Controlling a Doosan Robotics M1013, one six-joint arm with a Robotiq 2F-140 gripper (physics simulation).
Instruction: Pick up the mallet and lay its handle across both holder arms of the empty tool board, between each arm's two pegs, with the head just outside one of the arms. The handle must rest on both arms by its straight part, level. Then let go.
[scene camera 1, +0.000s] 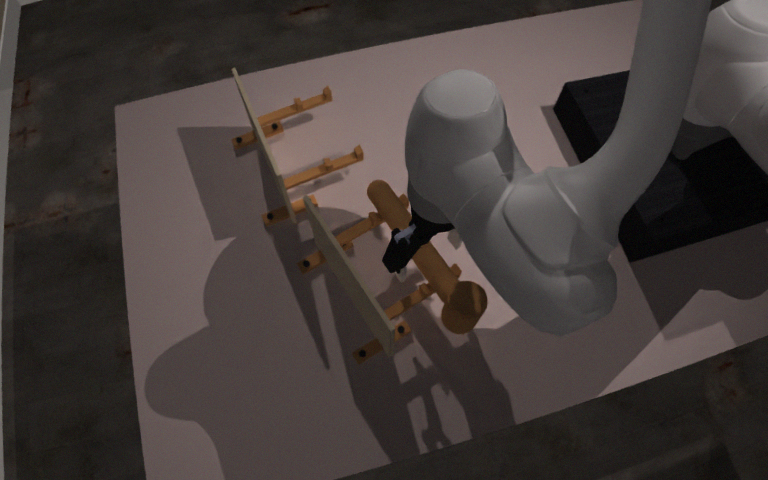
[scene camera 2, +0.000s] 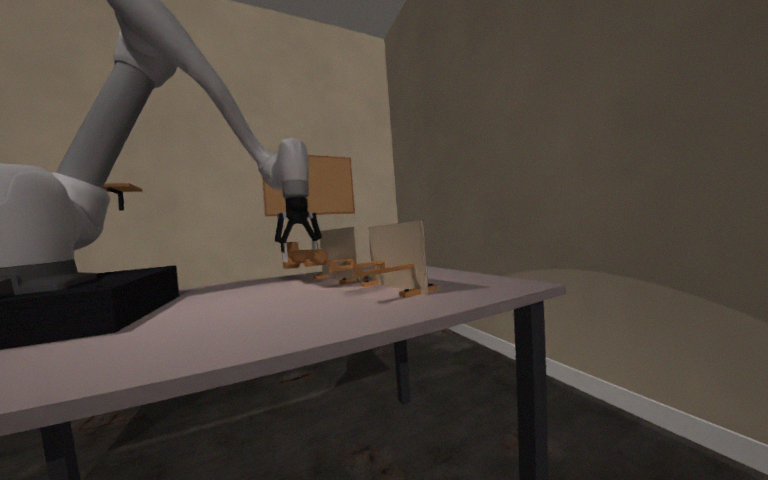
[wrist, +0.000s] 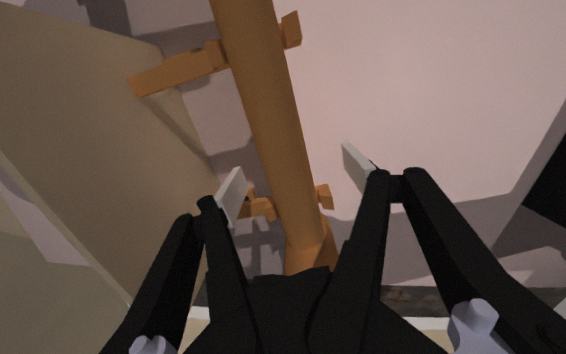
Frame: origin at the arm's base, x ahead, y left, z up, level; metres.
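Seen in the pictures: gripper, fingertip midpoint: (scene camera 1: 426, 258) (scene camera 2: 301, 260) (wrist: 292, 166); arm's base, link origin: (scene camera 2: 28, 289).
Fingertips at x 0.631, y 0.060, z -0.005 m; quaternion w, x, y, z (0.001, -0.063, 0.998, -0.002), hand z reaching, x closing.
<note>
Offsets run from my fingertips to a thing's middle. "spot": to the spot under its first point. Level surfaces: height alone.
The orange-brown mallet {dx +0.005, dy -0.014, dz +0.016 m} (scene camera 1: 436, 268) (scene camera 2: 308, 256) (wrist: 270, 110) lies across both arms of one tool board {dx +0.081, dy -0.023, dz +0.009 m} (scene camera 1: 351, 277) (wrist: 100, 125), between each arm's pegs. Its head {spot: dx -0.002, dy +0.115, dz +0.067 m} (scene camera 1: 464, 305) (wrist: 311, 256) is just outside one arm. My gripper (scene camera 1: 425, 254) (scene camera 2: 300, 253) (wrist: 292, 166) is open, pointing down, with one finger on each side of the handle between the two arms. Gaps show between the pads and the handle in the wrist view. The empty tool board {dx +0.122, dy -0.330, dz +0.005 m} (scene camera 1: 263, 144) (scene camera 2: 398, 254) stands beside it, its two arms (scene camera 1: 311, 103) (scene camera 1: 322, 170) bare, each with two upright pegs.
Both boards stand upright on the pinkish table {dz -0.087 m} (scene camera 1: 181, 350) (scene camera 2: 254, 333), almost in line. The black robot base (scene camera 1: 600, 135) (scene camera 2: 84, 305) is on the opposite side of the mallet from the board panels. The feet of the boards stick out at the panels' lower edges.
</note>
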